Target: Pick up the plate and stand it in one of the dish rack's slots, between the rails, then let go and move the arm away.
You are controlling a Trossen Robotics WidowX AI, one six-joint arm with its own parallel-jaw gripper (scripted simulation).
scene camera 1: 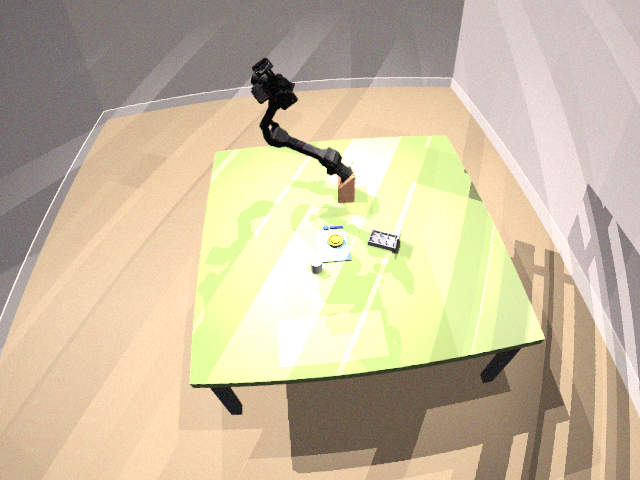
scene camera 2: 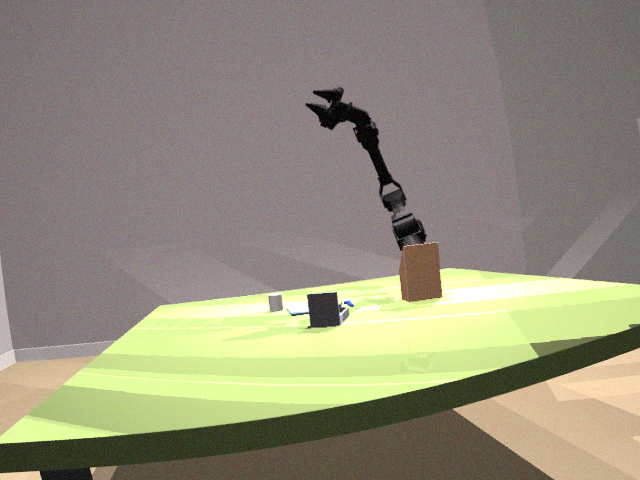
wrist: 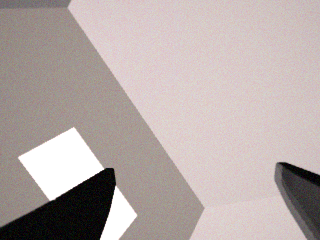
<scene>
My gripper (scene camera 1: 269, 83) is open, with nothing in its grasp. Further things: a dish rack (scene camera 2: 325, 310) and a light blue mat (scene camera 1: 327, 253).
My gripper is seen too in scene camera 2 (scene camera 2: 309, 97) and in the wrist view (wrist: 193, 173). The wrist view misses the dish rack: it is out of frame.
</scene>
